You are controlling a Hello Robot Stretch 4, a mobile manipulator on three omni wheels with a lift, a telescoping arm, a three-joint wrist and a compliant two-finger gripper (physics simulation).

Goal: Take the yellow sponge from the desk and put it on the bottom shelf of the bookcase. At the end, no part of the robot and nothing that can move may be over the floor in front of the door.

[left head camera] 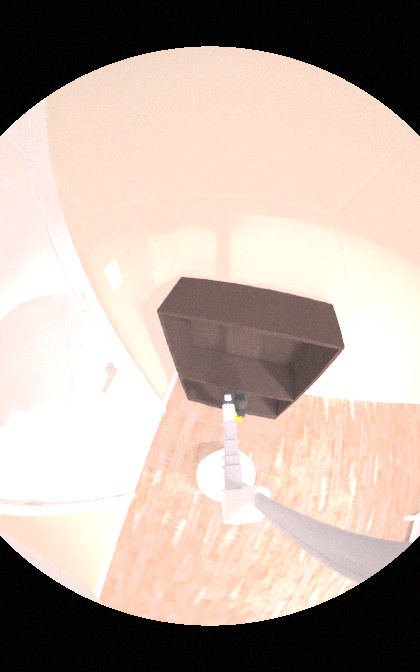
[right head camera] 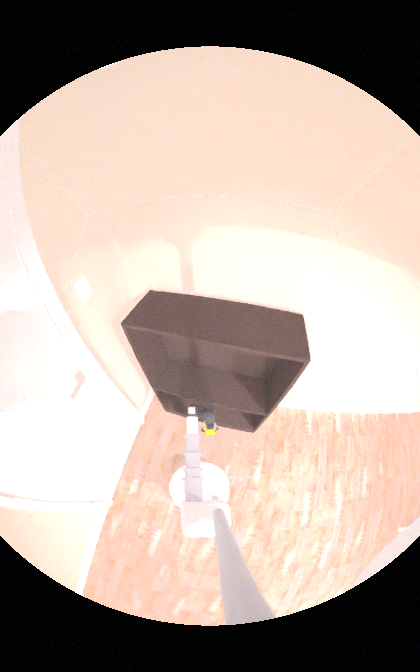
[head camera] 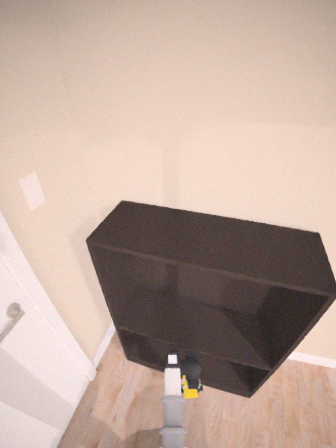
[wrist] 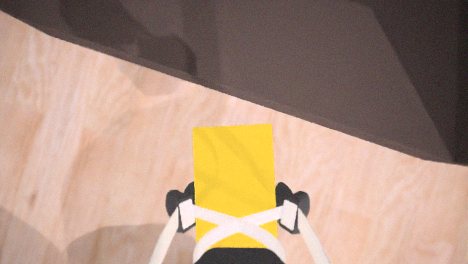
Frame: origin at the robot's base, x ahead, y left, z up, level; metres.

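Where they show: gripper, fingertip midpoint: [head camera: 190, 390] [wrist: 238, 197].
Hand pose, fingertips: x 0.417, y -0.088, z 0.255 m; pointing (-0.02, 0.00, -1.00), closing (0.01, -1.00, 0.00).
Note:
After its pixels a point has its place.
My gripper [head camera: 192, 388] @[y -0.088, x 0.417, z 0.255 m] [right head camera: 210, 429] [wrist: 238, 197] @[y -0.088, x 0.417, z 0.255 m] is shut on the yellow sponge [head camera: 191, 394] @[y -0.090, x 0.386, z 0.303 m] [left head camera: 238, 419] [right head camera: 210, 432] [wrist: 234, 160] @[y -0.084, x 0.457, z 0.300 m], one finger on each long side. The sponge sticks out beyond the fingertips. The dark bookcase [head camera: 210, 240] @[y -0.131, x 0.662, z 1.033 m] [left head camera: 250, 305] [right head camera: 215, 320] stands against the wall. The gripper is in front of its lower opening, and the wrist parts hide some of that opening in the head views. In the wrist view, the bookcase's dark bottom shelf [wrist: 300, 70] @[y -0.188, x 0.581, z 0.072 m] lies beyond the sponge's far end, with a strip of floor showing between them. I cannot make out the desk.
The white door [head camera: 30, 350] @[y 0.546, x 0.421, z 0.680 m] [left head camera: 50, 400] [right head camera: 40, 425] is left of the bookcase. My telescoping arm [head camera: 173, 412] @[y -0.003, x 0.248, z 0.673 m] [left head camera: 230, 450] [right head camera: 192, 460] reaches from above the round base [left head camera: 207, 475] [right head camera: 177, 487] towards the bookcase. A wood floor [head camera: 300, 410] @[y -0.749, x 0.345, z -0.028 m] [wrist: 100, 125] @[y 0.191, x 0.486, z -0.027 m] extends in front of it.

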